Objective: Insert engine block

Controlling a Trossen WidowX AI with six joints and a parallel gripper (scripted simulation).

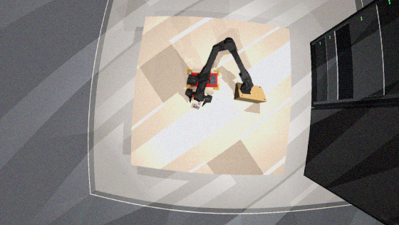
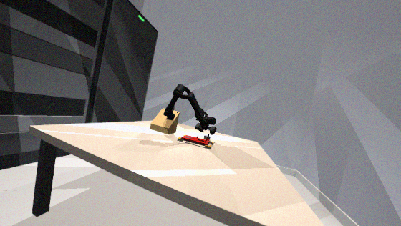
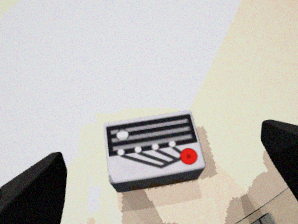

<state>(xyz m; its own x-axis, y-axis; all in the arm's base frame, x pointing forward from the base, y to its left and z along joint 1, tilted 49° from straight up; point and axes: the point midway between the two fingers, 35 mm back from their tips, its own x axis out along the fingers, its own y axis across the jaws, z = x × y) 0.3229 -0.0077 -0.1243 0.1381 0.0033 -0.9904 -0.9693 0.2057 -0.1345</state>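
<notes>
Now: gripper tip 2 cm to the right of the engine block and 4 cm above it.
</notes>
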